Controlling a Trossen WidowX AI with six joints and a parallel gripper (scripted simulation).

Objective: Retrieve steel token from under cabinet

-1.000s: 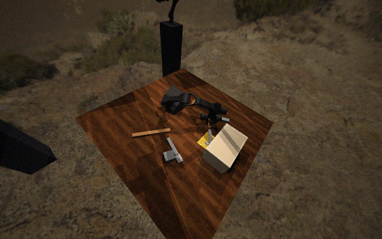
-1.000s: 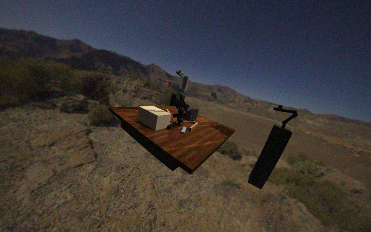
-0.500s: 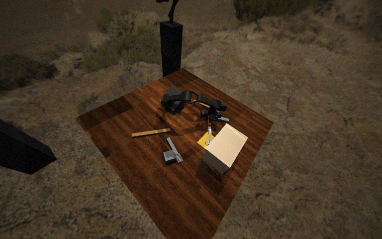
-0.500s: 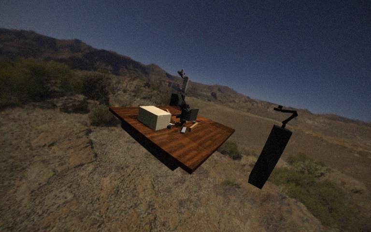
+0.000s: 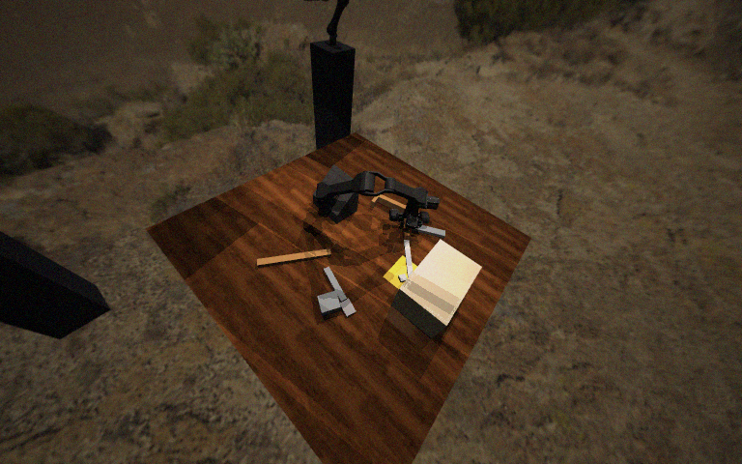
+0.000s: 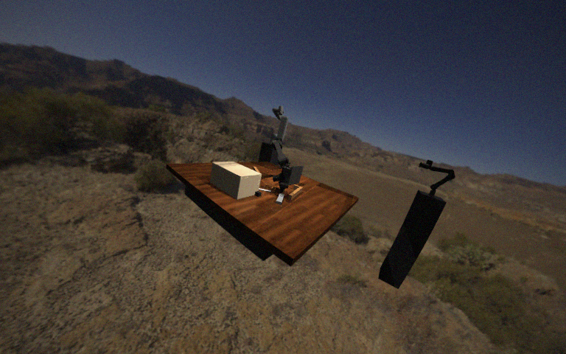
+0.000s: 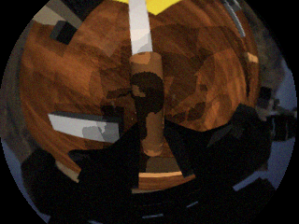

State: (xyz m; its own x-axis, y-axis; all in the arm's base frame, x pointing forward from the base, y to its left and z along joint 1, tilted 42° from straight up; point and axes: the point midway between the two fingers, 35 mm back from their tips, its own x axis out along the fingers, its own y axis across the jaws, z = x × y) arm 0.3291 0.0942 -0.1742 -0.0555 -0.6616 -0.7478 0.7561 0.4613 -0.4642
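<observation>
Now: gripper tip 10 cm short of the grey bar and 7 cm to the right of it. Also, from my gripper tip: steel token (16 cm ahead, 24 cm to the right); then grey block (1 cm ahead, 53 cm to the right, 1 cm above); then grey scraper (2 cm ahead, 47 cm to the right).
</observation>
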